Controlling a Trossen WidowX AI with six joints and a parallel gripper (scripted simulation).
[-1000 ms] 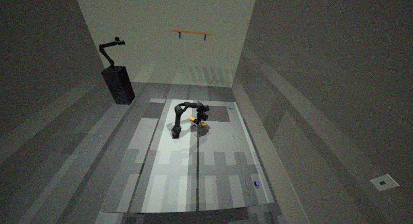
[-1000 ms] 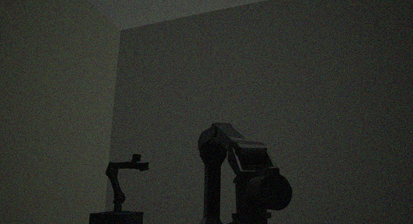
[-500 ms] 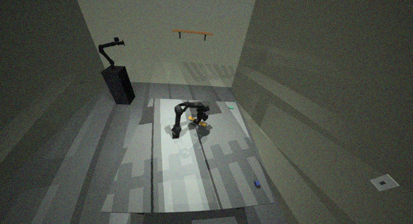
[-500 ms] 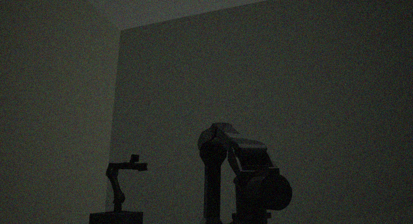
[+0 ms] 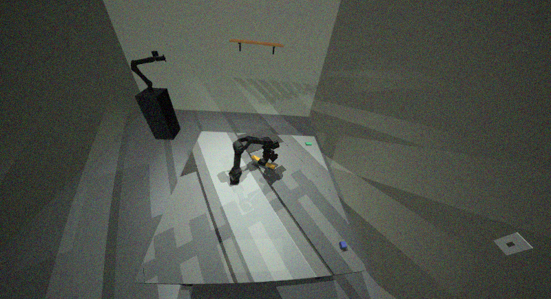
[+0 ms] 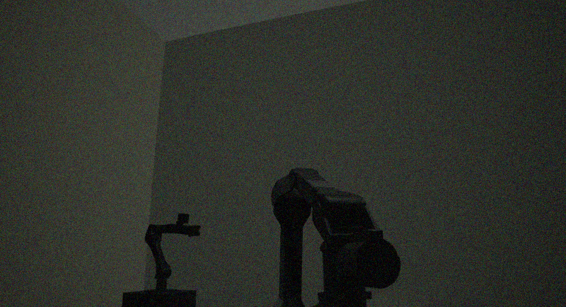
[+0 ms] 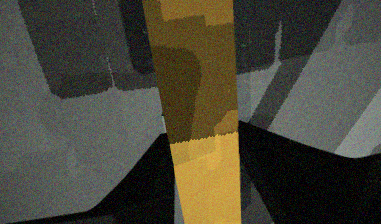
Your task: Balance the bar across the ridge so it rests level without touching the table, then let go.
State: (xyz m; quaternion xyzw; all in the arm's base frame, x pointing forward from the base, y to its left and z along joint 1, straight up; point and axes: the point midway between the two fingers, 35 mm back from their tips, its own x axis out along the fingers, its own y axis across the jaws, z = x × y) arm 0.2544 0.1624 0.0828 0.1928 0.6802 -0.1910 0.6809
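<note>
Right now my gripper tip is 2 cm past the bar and 1 cm to the right of it. Round my gripper tip: green block: 49 cm ahead, 34 cm to the left, 4 cm below; blue block: 49 cm ahead, 66 cm to the right, 3 cm below.
</note>
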